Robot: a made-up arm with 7 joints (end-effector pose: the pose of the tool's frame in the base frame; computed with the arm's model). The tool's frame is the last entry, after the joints.
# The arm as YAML. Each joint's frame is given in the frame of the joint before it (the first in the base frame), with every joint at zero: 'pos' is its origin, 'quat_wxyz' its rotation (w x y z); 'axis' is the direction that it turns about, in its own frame. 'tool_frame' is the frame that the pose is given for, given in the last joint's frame.
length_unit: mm
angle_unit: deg
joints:
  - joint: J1
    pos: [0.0, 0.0, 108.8]
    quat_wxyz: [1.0, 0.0, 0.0, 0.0]
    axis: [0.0, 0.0, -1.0]
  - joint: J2
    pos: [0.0, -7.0, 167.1]
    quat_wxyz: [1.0, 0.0, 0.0, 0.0]
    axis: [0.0, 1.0, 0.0]
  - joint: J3
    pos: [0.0, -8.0, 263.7]
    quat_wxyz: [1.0, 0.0, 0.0, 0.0]
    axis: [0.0, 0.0, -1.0]
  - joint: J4
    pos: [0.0, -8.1, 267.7]
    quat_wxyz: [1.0, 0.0, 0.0, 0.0]
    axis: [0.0, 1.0, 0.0]
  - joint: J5
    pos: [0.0, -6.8, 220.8]
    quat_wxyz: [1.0, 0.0, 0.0, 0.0]
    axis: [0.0, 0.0, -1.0]
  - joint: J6
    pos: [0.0, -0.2, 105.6]
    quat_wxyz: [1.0, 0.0, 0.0, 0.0]
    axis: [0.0, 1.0, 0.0]
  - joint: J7
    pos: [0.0, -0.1, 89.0]
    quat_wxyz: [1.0, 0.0, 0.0, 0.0]
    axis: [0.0, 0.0, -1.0]
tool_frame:
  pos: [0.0, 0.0, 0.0]
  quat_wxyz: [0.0, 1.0, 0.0, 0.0]
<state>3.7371 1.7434 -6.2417 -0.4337 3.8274 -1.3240 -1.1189</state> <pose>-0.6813 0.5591 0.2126 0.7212 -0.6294 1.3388</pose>
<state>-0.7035 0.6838 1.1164 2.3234 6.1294 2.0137 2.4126</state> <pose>0.2733 0.0266 0.4485 -0.6725 1.4760 -1.3264</pose>
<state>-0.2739 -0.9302 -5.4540 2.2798 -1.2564 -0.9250 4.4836</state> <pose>-0.0699 -0.3249 0.5705 -0.5562 -1.3651 -1.3834</pose>
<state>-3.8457 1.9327 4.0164 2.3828 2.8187 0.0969 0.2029</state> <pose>-0.0727 -0.3502 0.3547 1.4897 -1.9590 -0.8455</pose>
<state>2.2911 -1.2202 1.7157 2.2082 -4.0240 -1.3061 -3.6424</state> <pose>-0.0320 0.3706 0.3862 -2.2177 -0.4333 -1.0016</pose>
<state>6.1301 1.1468 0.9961 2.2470 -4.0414 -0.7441 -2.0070</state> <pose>0.3408 -0.1845 0.2169 0.6563 0.1852 2.7042</pose>
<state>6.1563 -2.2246 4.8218 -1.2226 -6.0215 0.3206 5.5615</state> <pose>-0.4878 -0.4576 -0.1630 -0.3528 1.2900 1.5353</pose>
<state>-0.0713 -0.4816 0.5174 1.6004 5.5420 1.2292 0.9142</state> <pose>0.0893 -0.1482 0.8346 1.5406 0.4527 -2.2621</pose>
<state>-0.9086 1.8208 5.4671 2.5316 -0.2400 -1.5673 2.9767</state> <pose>0.0389 0.2906 0.0016 0.5864 0.0127 0.3479</pose>
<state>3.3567 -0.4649 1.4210 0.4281 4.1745 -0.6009 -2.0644</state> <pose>0.4577 0.1162 1.0534 2.0194 -0.5353 -0.9038</pose>
